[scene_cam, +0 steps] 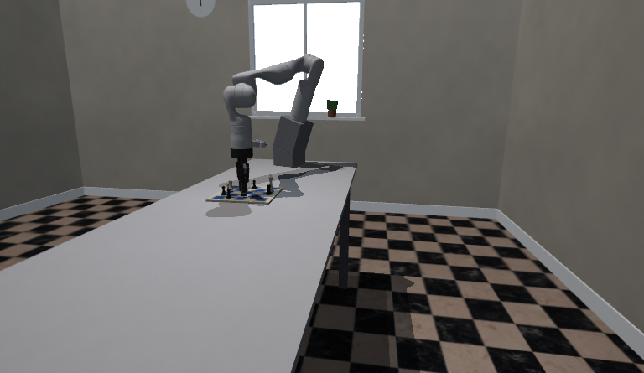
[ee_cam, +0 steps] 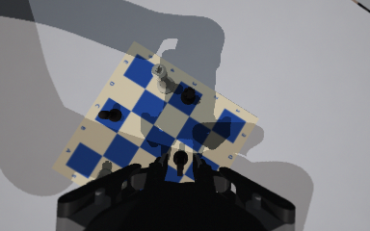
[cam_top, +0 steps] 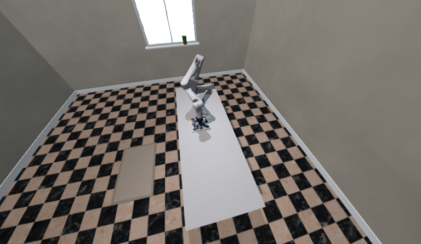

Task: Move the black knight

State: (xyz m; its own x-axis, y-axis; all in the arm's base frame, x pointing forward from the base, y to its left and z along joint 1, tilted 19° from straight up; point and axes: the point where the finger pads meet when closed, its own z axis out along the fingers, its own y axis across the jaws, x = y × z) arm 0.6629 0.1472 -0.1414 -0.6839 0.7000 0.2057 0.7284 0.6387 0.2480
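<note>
The blue-and-cream chessboard lies 40 mm behind my hand, 10 mm to the right of it and 30 mm below it.
</note>
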